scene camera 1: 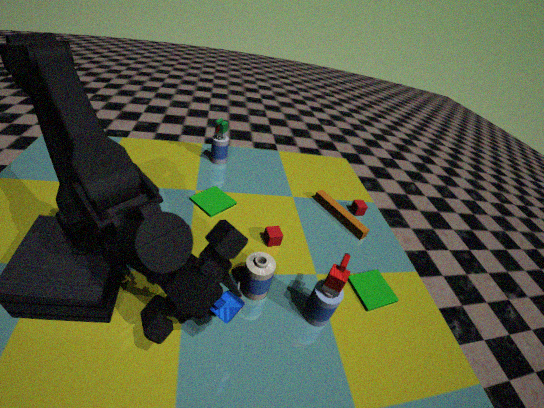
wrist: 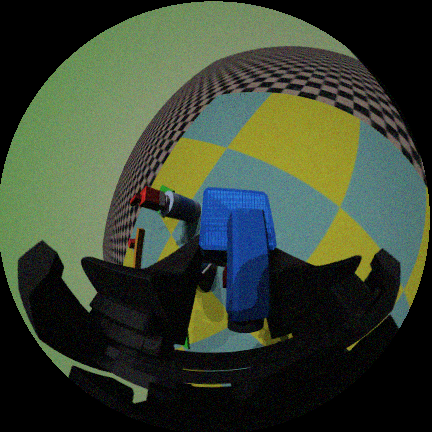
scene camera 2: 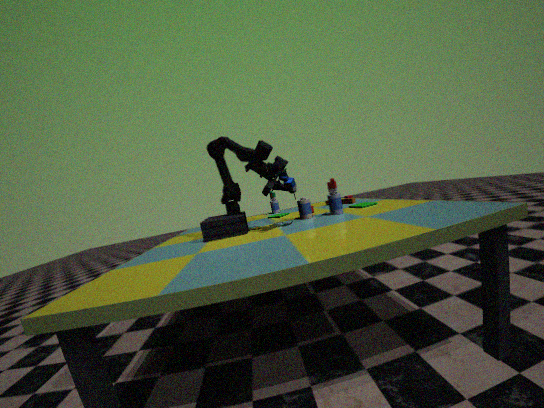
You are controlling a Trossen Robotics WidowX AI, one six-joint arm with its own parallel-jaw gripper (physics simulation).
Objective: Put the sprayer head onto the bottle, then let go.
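Pixels of known places: gripper, fingertip midpoint: (scene camera 1: pixel 232 304) (wrist: pixel 225 240) (scene camera 2: pixel 292 187); arm's base at its link origin: (scene camera 1: pixel 90 242) (scene camera 2: pixel 233 214).
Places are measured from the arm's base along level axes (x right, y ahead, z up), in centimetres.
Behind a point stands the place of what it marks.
The blue sprayer head (scene camera 1: pixel 227 306) {x 22.9, y 25.7, z 11.0 cm} (scene camera 2: pixel 291 184) {x 24.2, y 25.9, z 8.8 cm} (wrist: pixel 248 265) is held between the fingers of my gripper (scene camera 1: pixel 214 299) {x 20.6, y 27.0, z 7.4 cm} (wrist: pixel 225 240) {x 20.6, y 27.0, z 7.4 cm}, which is shut on it. In the second scene view the head hangs above the table and a thin dark tube points down from it. The bottle without a head (scene camera 1: pixel 257 282) {x 10.5, y 34.5, z -2.1 cm} (scene camera 2: pixel 304 209) {x 10.3, y 34.2, z -4.2 cm} stands upright, with a blue band and a white top with a round opening. In the second scene view the head is higher than this bottle and slightly to its left, apart from it. The bottle is not clearly visible in the wrist view.
A bottle with a red head (scene camera 1: pixel 322 306) {x 18.3, y 46.2, z -1.0 cm} (scene camera 2: pixel 335 204) {x 18.6, y 46.8, z -4.1 cm} (wrist: pixel 182 206) {x 17.1, y 45.4, z -2.5 cm} stands to the right. A bottle with a green head (scene camera 1: pixel 220 150) {x -46.5, y 31.7, z -3.0 cm} stands far back. Green tiles (scene camera 1: pixel 213 201) {x -23.6, y 28.1, z -8.0 cm} (scene camera 1: pixel 374 290) {x 12.4, y 65.9, z -8.0 cm}, red cubes (scene camera 1: pixel 273 236) {x -5.5, y 42.4, z -5.2 cm} (scene camera 1: pixel 359 207) {x -17.3, y 75.4, z -5.3 cm} and an orange bar (scene camera 1: pixel 341 215) {x -14.8, y 67.7, z -6.5 cm} (wrist: pixel 139 247) {x -14.5, y 67.9, z -7.7 cm} lie around.
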